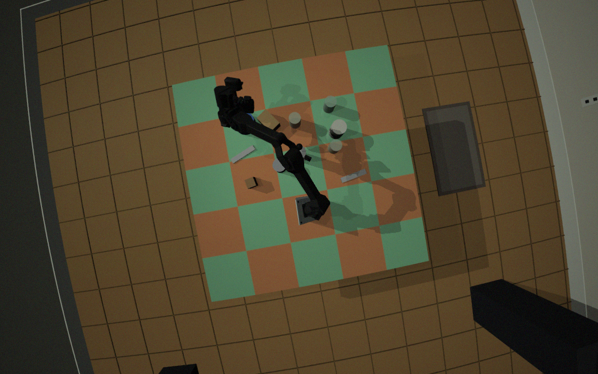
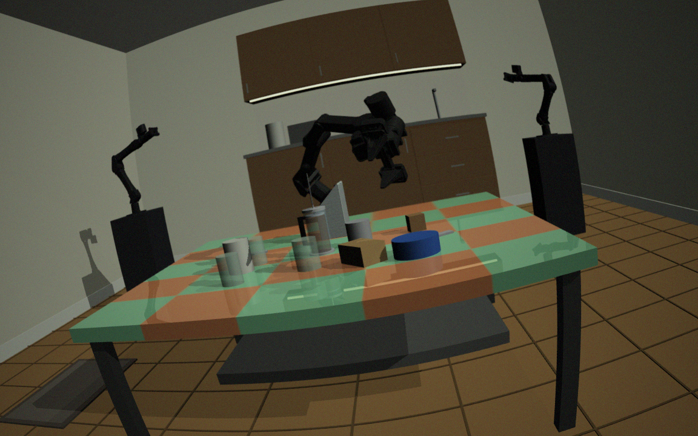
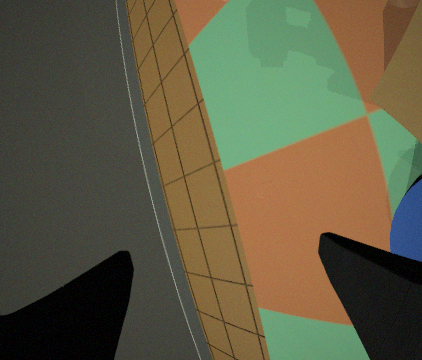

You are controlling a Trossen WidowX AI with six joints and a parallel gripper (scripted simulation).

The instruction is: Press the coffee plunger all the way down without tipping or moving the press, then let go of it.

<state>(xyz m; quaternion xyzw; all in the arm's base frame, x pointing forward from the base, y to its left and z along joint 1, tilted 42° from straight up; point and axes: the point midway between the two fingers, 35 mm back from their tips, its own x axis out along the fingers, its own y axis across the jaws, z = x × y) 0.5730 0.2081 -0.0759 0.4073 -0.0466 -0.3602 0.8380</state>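
The coffee press lies 32 cm behind my gripper tip, 22 cm to the right of it and 9 cm below it. The rest, counted from my gripper tip: blue round tin 7 cm behind, 6 cm to the left, 19 cm below; then small brown cube 41 cm behind, 8 cm to the left, 19 cm below.
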